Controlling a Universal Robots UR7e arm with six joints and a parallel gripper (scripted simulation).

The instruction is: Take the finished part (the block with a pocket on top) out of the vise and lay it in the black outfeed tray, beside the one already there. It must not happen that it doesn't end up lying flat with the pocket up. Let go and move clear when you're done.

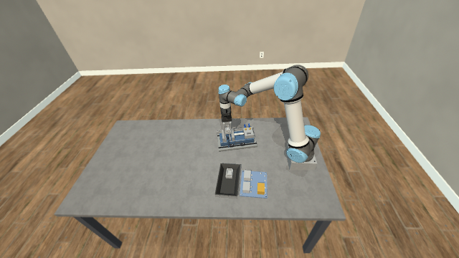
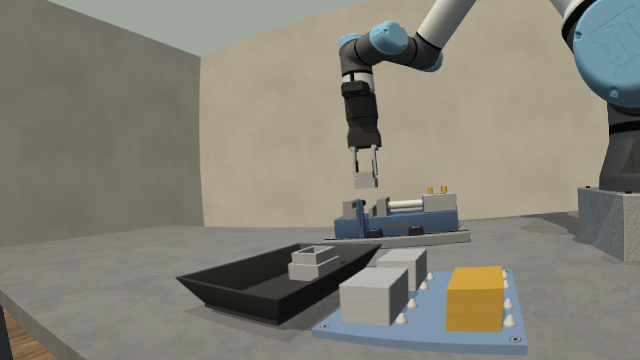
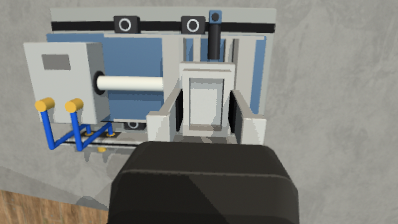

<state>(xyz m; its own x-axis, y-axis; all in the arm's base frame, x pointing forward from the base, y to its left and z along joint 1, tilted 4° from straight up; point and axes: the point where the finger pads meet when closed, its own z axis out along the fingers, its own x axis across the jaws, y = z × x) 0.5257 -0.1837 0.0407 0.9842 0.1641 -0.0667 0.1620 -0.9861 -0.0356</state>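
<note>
Right now the screw rod is 9 cm below my hand, 8 cm behind it and 1 cm to the right of it. Round my hand: grey cylinder body: 16 cm behind, 9 cm below, 3 cm to the right; then blue fixture plate: 38 cm to the left, 19 cm behind, 16 cm below; then blue vise: 12 cm below, 6 cm behind, 1 cm to the right.
</note>
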